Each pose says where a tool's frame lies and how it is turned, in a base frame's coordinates. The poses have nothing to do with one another.
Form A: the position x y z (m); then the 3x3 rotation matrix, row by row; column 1 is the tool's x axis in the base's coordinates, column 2 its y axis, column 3 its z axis. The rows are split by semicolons.
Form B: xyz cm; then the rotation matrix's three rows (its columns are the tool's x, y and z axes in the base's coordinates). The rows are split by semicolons. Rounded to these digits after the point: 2 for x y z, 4 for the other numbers.
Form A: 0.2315 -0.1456 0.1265; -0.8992 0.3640 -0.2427; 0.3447 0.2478 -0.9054; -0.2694 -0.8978 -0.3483
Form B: 23.15 -14.56 12.65; -0.8992 0.3640 -0.2427; 0.3447 0.2478 -0.9054; -0.2694 -0.8978 -0.3483
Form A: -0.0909 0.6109 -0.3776; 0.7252 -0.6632 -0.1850; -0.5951 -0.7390 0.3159; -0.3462 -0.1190 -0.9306
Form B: -9.09 61.09 -37.76; 0.7252 -0.6632 -0.1850; -0.5951 -0.7390 0.3159; -0.3462 -0.1190 -0.9306
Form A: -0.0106 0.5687 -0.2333; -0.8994 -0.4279 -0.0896; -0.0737 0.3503 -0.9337; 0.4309 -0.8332 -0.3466
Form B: -1.06 56.87 -23.33; -0.8994 -0.4279 -0.0896; -0.0737 0.3503 -0.9337; 0.4309 -0.8332 -0.3466
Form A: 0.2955 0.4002 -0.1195; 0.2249 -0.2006 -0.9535; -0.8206 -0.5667 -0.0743; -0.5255 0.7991 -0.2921
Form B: 29.55 40.02 -11.95; 0.2249 -0.2006 -0.9535; -0.8206 -0.5667 -0.0743; -0.5255 0.7991 -0.2921
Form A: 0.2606 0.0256 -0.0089; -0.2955 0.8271 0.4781; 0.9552 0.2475 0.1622; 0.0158 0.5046 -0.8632
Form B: 26.06 2.56 -0.89; -0.2955 0.8271 0.4781; 0.9552 0.2475 0.1622; 0.0158 0.5046 -0.8632
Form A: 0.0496 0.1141 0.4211; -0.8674 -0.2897 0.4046; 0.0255 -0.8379 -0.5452; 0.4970 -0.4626 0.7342
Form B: 4.96 11.41 42.11; -0.8674 -0.2897 0.4046; 0.0255 -0.8379 -0.5452; 0.4970 -0.4626 0.7342
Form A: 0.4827 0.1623 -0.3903; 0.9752 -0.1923 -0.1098; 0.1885 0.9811 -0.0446; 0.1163 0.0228 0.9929
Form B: 48.27 16.23 -39.03; 0.9752 -0.1923 -0.1098; 0.1885 0.9811 -0.0446; 0.1163 0.0228 0.9929
